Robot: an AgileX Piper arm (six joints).
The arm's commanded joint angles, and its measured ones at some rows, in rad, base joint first. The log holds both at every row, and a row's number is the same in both.
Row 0, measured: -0.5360, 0.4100, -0.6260, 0.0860, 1.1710, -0.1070
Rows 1 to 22, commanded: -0.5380, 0.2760, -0.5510, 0.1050, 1.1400, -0.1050; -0.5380, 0.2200, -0.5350, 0.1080, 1.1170, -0.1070; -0.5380, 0.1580, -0.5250, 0.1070, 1.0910, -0.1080; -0.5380, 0.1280, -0.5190, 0.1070, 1.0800, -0.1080; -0.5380, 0.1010, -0.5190, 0.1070, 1.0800, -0.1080; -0.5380, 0.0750, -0.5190, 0.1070, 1.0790, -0.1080; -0.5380, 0.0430, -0.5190, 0.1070, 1.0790, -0.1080; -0.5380, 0.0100, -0.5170, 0.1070, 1.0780, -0.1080; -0.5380, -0.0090, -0.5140, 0.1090, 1.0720, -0.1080; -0.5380, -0.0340, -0.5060, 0.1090, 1.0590, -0.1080; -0.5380, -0.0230, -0.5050, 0.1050, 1.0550, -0.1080; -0.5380, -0.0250, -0.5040, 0.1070, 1.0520, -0.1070; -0.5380, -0.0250, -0.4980, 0.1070, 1.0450, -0.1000; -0.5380, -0.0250, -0.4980, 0.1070, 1.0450, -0.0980; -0.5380, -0.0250, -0.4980, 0.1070, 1.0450, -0.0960; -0.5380, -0.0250, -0.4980, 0.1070, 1.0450, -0.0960; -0.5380, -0.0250, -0.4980, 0.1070, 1.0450, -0.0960; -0.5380, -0.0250, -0.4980, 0.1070, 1.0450, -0.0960; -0.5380, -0.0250, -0.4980, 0.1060, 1.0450, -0.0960; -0.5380, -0.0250, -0.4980, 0.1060, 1.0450, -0.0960; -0.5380, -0.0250, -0.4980, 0.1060, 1.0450, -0.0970; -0.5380, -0.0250, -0.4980, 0.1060, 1.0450, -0.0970
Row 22, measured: -0.5360, -0.0050, -0.4990, 0.1030, 1.0560, -0.0990
